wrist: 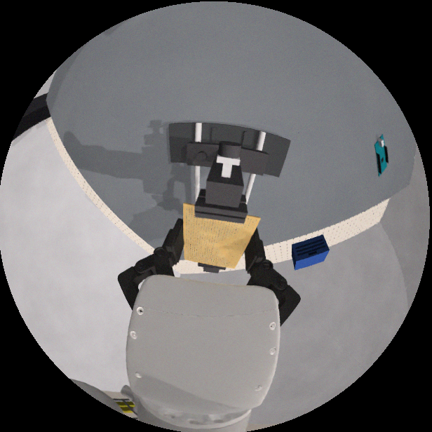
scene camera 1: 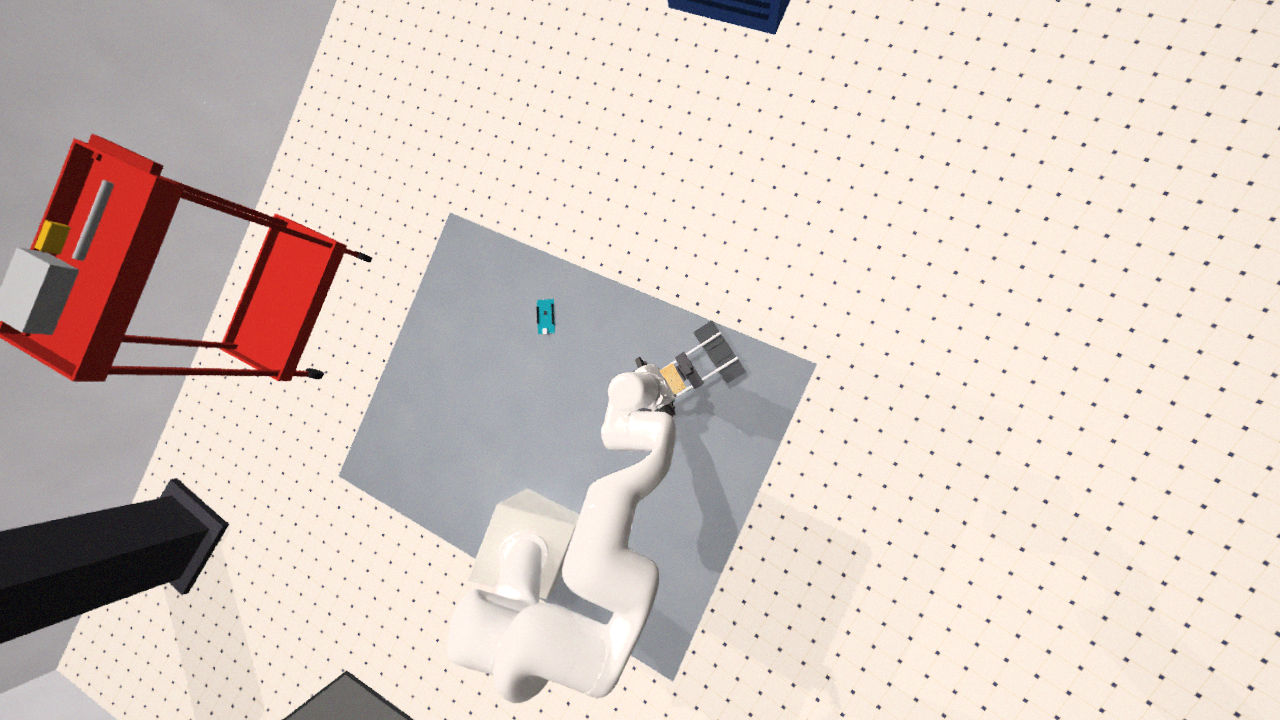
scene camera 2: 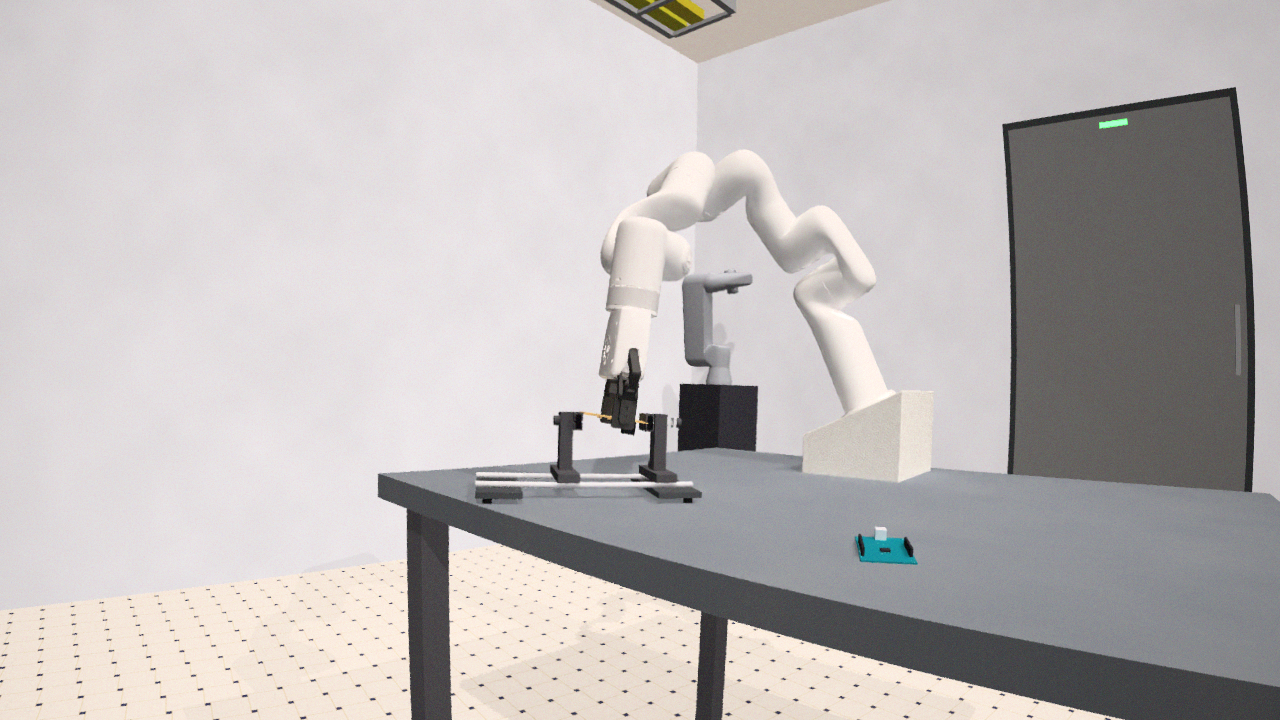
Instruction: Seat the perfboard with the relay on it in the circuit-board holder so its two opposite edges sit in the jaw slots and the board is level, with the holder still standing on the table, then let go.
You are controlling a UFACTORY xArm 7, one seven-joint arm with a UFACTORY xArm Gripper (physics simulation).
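Frame: origin at the arm's base, x back, y right, z up, level; metres.
Where they show: gripper, between the fingertips: (scene camera 2: 615,426); arm's base, origin of its link: (scene camera 1: 523,553) (scene camera 2: 870,412).
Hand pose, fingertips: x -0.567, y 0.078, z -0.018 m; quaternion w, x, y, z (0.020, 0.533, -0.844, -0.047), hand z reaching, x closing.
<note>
Things, the pixels of their top centre, and the offset from my fingertips. Level surfaces: height alone.
- tan perfboard, centre of its top: (scene camera 2: 612,412) (scene camera 1: 663,383) dx -0.005, dy +0.003, dz +0.019 m
- dark circuit-board holder, centre of its top: (scene camera 2: 584,412) (scene camera 1: 677,375) dx -0.042, dy +0.019, dz +0.019 m
- teal board, centre of its top: (scene camera 2: 884,537) (scene camera 1: 544,316) dx +0.023, dy -0.417, dz -0.086 m
- table, height of its surface: dz -0.098 m
The tan perfboard (scene camera 1: 673,377) (scene camera 2: 592,414) (wrist: 217,240) is held between the two black fingers of my gripper (scene camera 2: 619,416), shut on its side edges. In scene camera 2 it slopes slightly down to the right, between the holder's jaws. The relay cannot be made out. The dark circuit-board holder (scene camera 1: 718,353) (scene camera 2: 565,445) (wrist: 225,192) stands on the table, with two jaw posts on white rails. In the wrist view one board edge meets the nearer jaw's bar; whether it is inside the slot is unclear. The opposite edge is near the other jaw, mostly hidden.
A teal board (scene camera 1: 546,316) (scene camera 2: 887,552) (wrist: 381,156) with a white part lies on the table (scene camera 1: 465,385) (scene camera 2: 1029,573), away from the holder. The holder stands near the table's edge. A red cart (scene camera 1: 286,304) and a blue crate (scene camera 1: 729,10) (wrist: 310,254) are off the table.
</note>
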